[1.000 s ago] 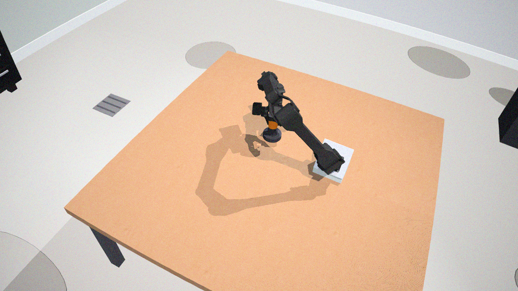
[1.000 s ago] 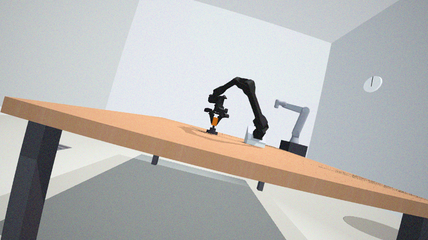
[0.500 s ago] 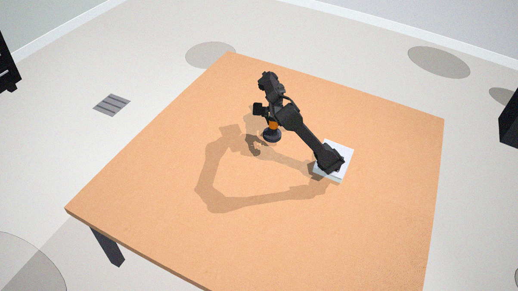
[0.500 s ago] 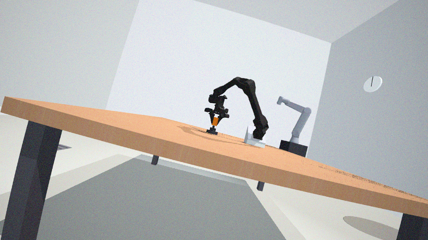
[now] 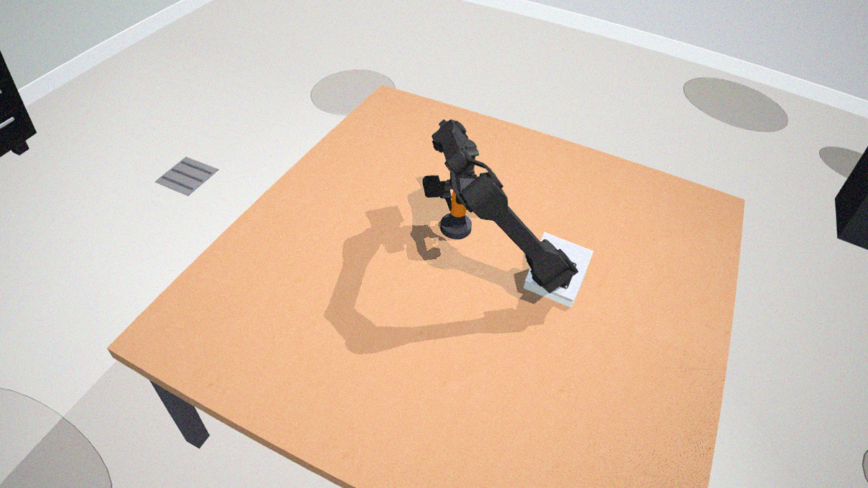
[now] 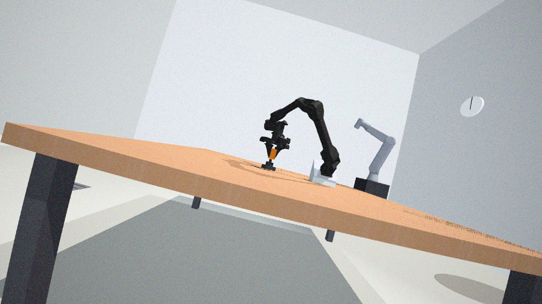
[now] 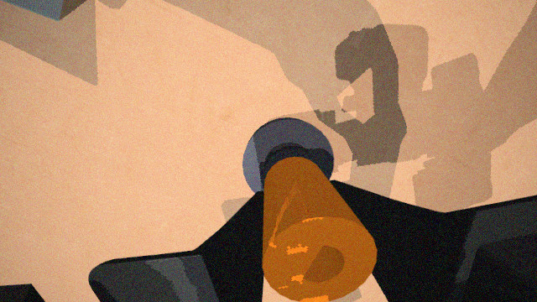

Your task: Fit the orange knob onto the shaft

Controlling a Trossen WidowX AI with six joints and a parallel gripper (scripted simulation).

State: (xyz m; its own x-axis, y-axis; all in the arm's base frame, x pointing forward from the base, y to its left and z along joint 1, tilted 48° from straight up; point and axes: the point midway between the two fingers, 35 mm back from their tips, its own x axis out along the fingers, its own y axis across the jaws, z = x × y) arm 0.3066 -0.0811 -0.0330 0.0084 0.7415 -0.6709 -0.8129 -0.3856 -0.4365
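Right now my gripper tip is 20 mm below the orange knob. Round my gripper tip: pedestal (40 mm below).
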